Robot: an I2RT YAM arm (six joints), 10 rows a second.
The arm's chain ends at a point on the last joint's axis. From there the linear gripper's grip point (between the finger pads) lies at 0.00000 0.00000 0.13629 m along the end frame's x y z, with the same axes.
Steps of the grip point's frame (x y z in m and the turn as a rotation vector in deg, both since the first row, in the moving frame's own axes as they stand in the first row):
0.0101, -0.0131, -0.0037, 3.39, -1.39, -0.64
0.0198, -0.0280, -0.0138, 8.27, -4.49, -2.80
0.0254, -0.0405, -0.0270, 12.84, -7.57, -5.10
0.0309, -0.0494, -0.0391, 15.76, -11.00, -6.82
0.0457, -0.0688, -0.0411, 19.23, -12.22, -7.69
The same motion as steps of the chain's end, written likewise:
0.0134, -0.0051, -0.0034, 3.39, -1.39, -0.64
0.0309, -0.0087, -0.0120, 8.27, -4.49, -2.80
0.0445, -0.0111, -0.0224, 12.84, -7.57, -5.10
0.0587, -0.0142, -0.0315, 15.76, -11.00, -6.82
0.0769, -0.0263, -0.0305, 19.23, -12.22, -7.69

